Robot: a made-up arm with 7 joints.
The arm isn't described. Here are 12 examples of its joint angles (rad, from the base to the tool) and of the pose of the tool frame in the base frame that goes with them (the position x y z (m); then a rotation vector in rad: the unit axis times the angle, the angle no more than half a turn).
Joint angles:
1: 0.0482 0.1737 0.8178 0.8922 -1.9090 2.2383 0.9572
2: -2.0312 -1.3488 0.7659 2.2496 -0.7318 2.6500 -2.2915
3: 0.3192 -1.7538 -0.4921 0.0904 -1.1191 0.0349 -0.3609
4: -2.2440 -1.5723 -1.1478 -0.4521 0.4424 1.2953 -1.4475
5: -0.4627 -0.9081 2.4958 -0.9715 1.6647 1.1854 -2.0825
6: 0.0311 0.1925 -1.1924 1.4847 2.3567 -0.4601 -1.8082
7: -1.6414 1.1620 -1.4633 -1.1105 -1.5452 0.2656 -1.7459
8: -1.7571 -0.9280 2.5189 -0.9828 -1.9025 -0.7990 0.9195
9: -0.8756 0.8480 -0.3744 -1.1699 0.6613 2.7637 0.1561
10: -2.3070 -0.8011 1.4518 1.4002 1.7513 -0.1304 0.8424
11: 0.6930 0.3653 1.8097 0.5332 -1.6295 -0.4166 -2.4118
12: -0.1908 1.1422 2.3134 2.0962 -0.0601 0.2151 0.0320
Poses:
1: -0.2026 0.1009 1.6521 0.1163 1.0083 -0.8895
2: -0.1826 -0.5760 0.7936 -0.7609 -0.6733 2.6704
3: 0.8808 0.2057 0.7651 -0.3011 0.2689 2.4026
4: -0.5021 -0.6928 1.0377 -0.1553 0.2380 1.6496
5: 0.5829 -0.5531 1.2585 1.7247 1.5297 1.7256
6: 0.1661 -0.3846 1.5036 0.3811 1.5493 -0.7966
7: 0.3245 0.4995 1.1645 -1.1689 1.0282 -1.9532
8: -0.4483 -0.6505 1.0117 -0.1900 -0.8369 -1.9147
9: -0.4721 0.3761 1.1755 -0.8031 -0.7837 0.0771
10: -0.0207 -0.5281 1.2985 1.3827 -1.9963 -1.5888
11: -0.2651 -0.2882 1.7887 0.3878 -0.8019 -1.7444
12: -0.4267 0.2697 0.8902 0.0600 -0.2105 -2.9482
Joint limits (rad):
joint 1: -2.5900..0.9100
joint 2: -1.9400..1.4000
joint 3: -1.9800..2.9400
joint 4: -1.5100..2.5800
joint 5: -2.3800..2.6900
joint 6: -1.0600..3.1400
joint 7: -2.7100..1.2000
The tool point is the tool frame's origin. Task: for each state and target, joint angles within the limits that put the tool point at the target. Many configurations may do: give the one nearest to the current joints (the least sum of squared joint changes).
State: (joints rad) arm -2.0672 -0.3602 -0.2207 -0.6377 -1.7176 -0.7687 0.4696
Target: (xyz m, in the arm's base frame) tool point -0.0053 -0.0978 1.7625
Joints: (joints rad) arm -2.0023 -0.3582 -0.4741 -0.4711 -1.8235 -0.5660 0.4946
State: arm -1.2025 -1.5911 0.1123 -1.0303 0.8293 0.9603 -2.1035
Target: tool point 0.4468 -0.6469 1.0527
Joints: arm -0.7265 -1.7494 -0.0905 -1.1227 0.8278 0.9665 -2.0810
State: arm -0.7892 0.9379 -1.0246 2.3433 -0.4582 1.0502 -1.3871
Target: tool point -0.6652 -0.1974 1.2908
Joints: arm -0.4783 1.1047 -1.2103 1.8325 -0.5186 1.0542 -1.4135
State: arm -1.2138 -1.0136 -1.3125 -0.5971 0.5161 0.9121 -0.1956
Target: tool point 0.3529 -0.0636 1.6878
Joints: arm -0.4132 -0.5374 -1.3971 -0.5469 0.4892 0.7081 -0.0997
